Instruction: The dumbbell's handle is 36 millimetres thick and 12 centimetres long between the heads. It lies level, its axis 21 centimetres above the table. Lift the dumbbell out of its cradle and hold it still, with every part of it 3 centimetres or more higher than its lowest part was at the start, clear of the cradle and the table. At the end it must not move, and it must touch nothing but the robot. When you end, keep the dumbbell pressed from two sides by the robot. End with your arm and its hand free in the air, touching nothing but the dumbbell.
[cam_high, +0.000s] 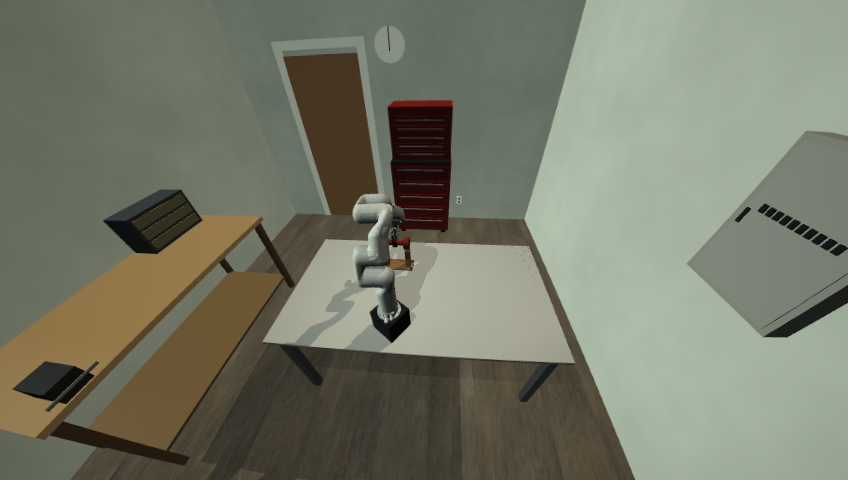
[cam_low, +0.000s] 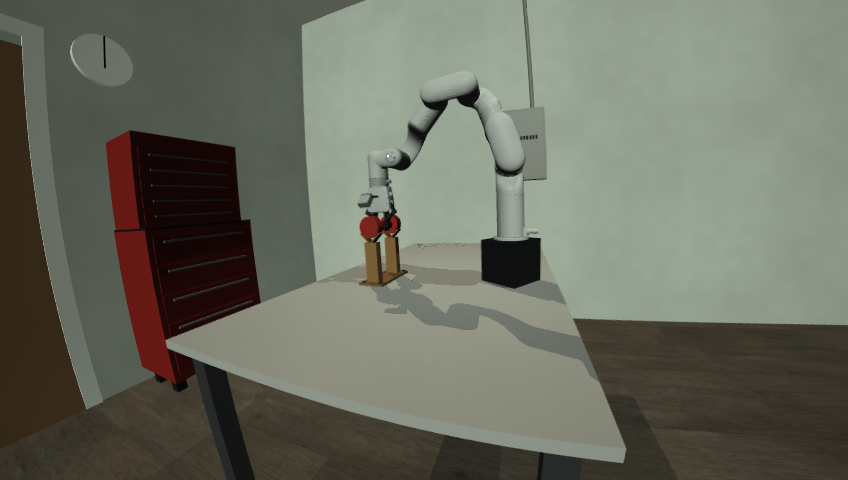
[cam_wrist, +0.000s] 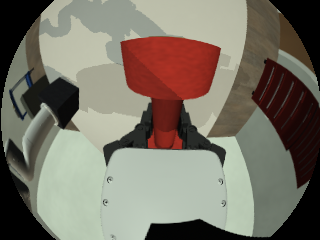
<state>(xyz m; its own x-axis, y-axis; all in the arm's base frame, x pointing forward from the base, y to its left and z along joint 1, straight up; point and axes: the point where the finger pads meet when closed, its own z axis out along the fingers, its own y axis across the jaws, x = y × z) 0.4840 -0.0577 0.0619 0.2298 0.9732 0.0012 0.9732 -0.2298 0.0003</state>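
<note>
The cradle lies 120 mm below my hand. From my hand the other things lie so: red dumbbell: right at my hand.
</note>
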